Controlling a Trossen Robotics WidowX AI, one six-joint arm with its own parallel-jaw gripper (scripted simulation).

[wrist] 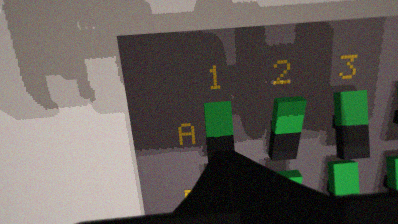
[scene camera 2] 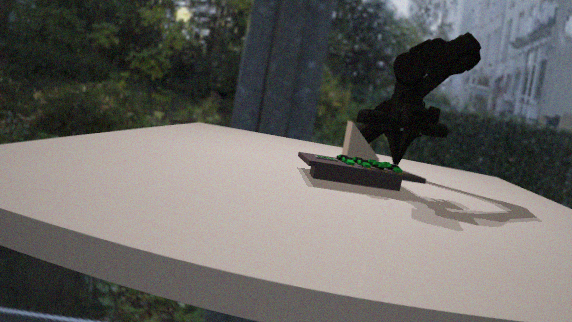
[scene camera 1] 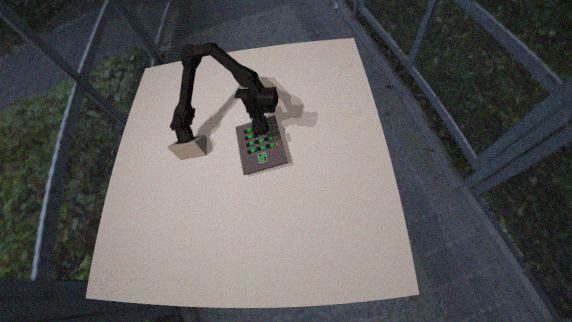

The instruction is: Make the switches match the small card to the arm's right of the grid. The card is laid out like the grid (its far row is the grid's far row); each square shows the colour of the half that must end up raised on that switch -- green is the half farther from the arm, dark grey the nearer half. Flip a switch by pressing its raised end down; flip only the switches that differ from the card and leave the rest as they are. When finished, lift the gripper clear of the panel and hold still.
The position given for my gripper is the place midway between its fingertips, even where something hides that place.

Note:
My gripper (scene camera 2: 395,164) is shut, with nothing in its grasp.
My gripper is seen too in the wrist view (wrist: 223,159).

